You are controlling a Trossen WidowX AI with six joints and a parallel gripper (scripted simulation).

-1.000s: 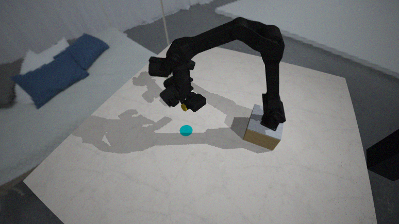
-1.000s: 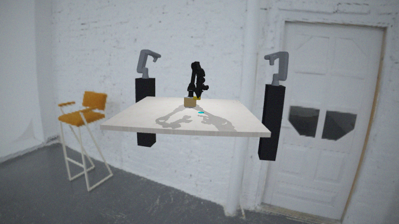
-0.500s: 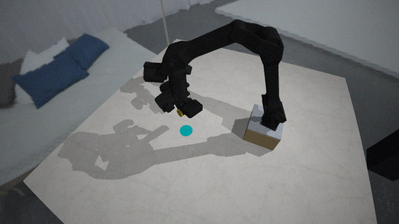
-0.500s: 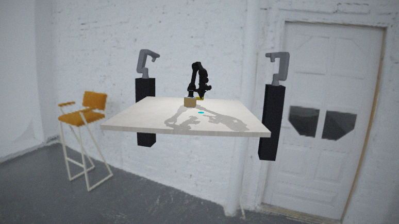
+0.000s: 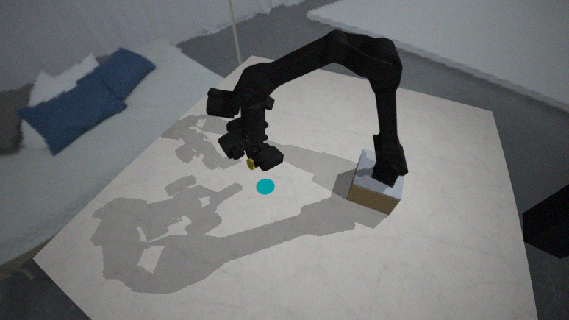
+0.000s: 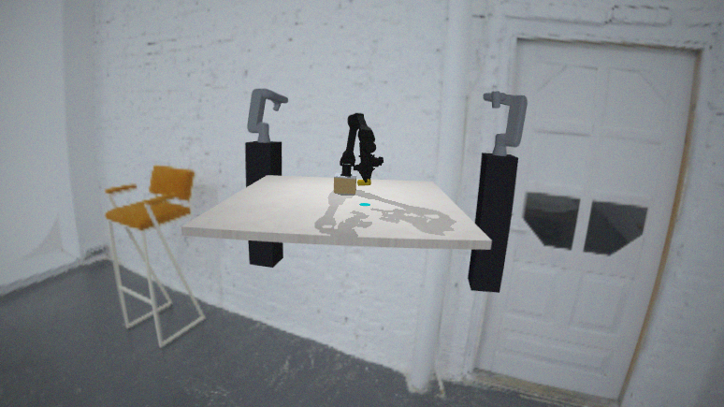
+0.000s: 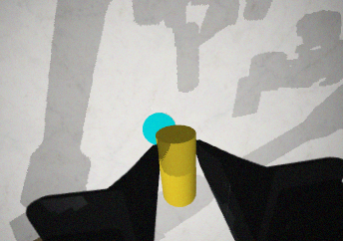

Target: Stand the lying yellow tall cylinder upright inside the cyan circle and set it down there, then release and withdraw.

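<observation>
My gripper tip is 2 cm past the cyan circle, 1 cm to the left of it and 13 cm above it. Round my gripper tip: yellow tall cylinder 1 cm behind, 2 cm to the right.
</observation>
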